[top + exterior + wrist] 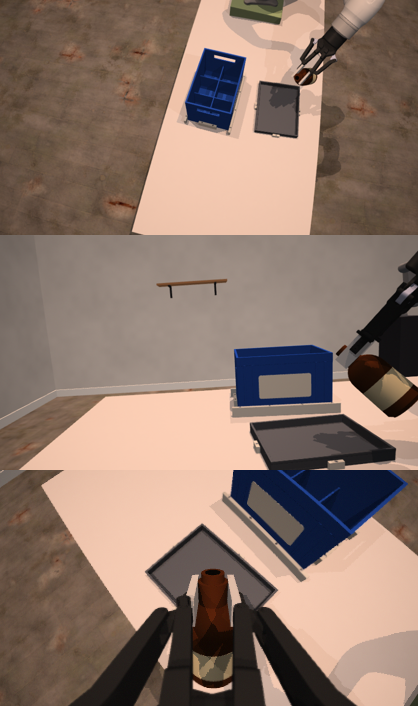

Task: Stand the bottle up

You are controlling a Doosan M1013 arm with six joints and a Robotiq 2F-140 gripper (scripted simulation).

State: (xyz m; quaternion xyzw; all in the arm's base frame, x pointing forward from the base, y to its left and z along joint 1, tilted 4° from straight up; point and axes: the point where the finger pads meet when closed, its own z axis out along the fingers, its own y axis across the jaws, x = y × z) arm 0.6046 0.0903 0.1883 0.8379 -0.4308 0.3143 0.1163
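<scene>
Right now my hand is 5 cm above the brown bottle, 2 cm to the right of it and 2 cm past it. Round my hand: blue crate: 34 cm to the right, 13 cm below; then dark grey tray: 21 cm below, 6 cm to the right, 6 cm ahead.
</scene>
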